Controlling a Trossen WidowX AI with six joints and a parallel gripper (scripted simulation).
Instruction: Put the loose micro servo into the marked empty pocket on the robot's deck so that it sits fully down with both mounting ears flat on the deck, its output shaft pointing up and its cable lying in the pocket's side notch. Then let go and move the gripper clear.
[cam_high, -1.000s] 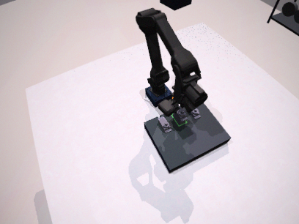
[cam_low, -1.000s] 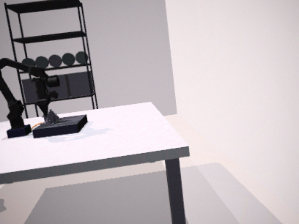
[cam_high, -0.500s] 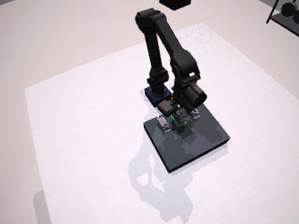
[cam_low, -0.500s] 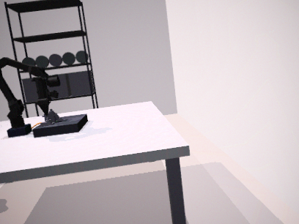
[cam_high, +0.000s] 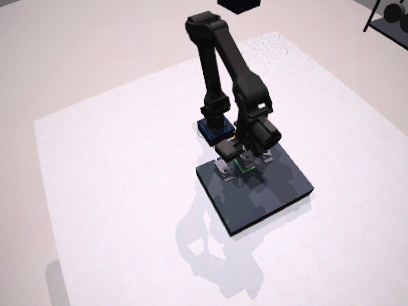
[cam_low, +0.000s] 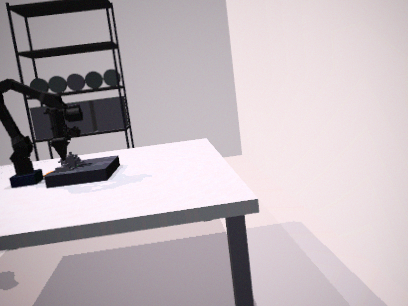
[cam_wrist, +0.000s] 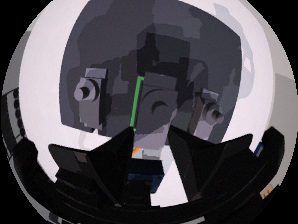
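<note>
Right now my gripper tip is 12 cm short of the dark deck, 6 cm above it and 2 cm to the left of it.
</note>
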